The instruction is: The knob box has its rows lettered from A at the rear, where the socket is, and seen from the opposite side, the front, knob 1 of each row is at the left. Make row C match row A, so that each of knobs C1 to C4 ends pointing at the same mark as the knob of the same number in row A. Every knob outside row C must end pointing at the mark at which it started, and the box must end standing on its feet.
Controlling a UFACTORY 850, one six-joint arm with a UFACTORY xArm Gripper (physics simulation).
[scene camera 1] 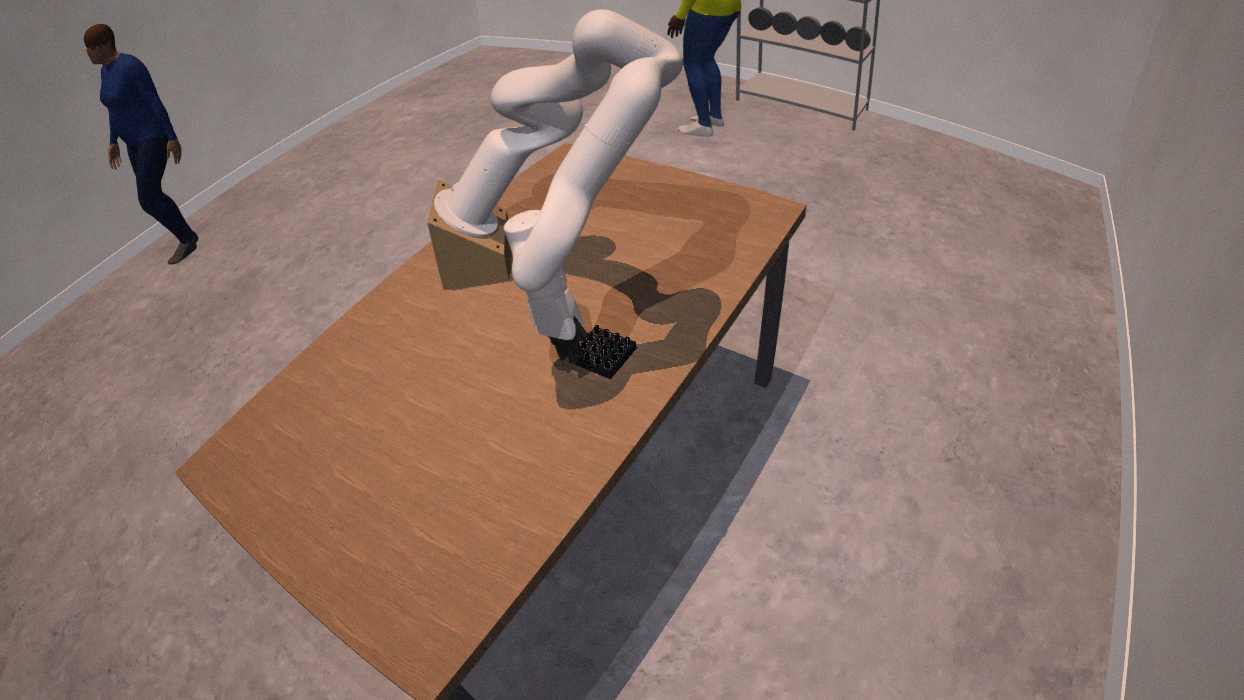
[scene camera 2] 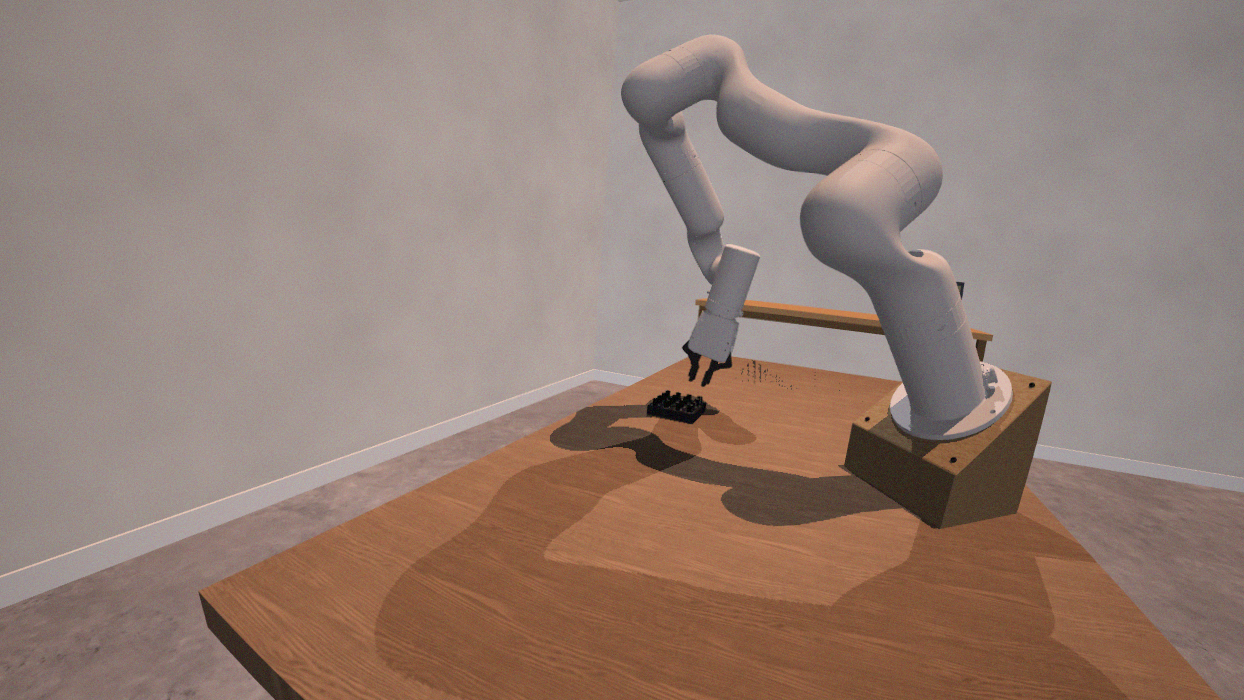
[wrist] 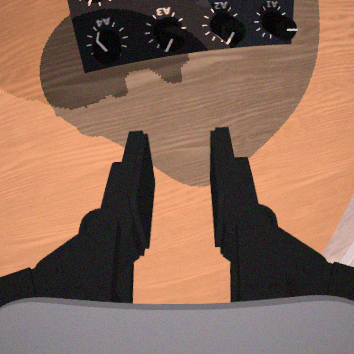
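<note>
The black knob box [scene camera 1: 606, 350] [scene camera 2: 676, 407] [wrist: 137, 51] lies flat, knobs up, on the table. In the wrist view its row A crosses the top: knob A1 [wrist: 277, 25] has its line pointing right, knob A2 [wrist: 227, 30] and knob A3 [wrist: 168, 33] have lines pointing down and slightly left, and the line on knob A4 [wrist: 106, 44] slants from upper left to lower right. Row C does not show there and is too small to read in the scene views. My gripper [scene camera 1: 567, 353] [scene camera 2: 699, 381] [wrist: 180, 154] is partly open and empty, above and beyond the row A edge.
The wooden table [scene camera 1: 391, 470] [scene camera 2: 695, 557] carries the arm's base block [scene camera 1: 469, 261] [scene camera 2: 904, 474]. The arm's shadow falls over the box. A person in blue [scene camera 1: 137, 104], a person in yellow [scene camera 1: 702, 60] and a shelf rack [scene camera 1: 804, 95] stand away from the table.
</note>
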